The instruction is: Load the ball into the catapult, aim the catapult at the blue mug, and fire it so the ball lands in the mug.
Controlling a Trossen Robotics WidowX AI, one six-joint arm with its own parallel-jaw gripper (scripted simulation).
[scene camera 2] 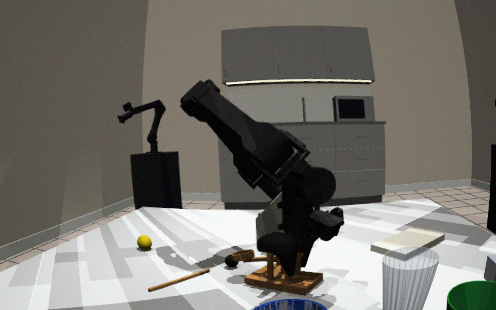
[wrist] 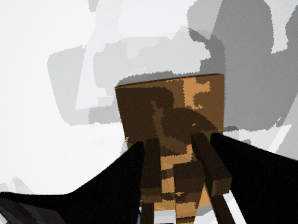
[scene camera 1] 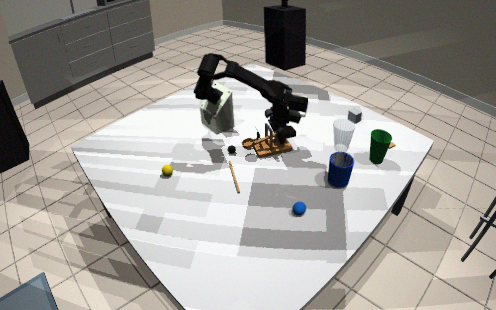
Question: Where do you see a wooden catapult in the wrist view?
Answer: At 175, 118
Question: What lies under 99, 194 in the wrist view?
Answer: My gripper.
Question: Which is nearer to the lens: the wooden catapult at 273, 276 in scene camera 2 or the pale slab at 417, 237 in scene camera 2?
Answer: The wooden catapult.
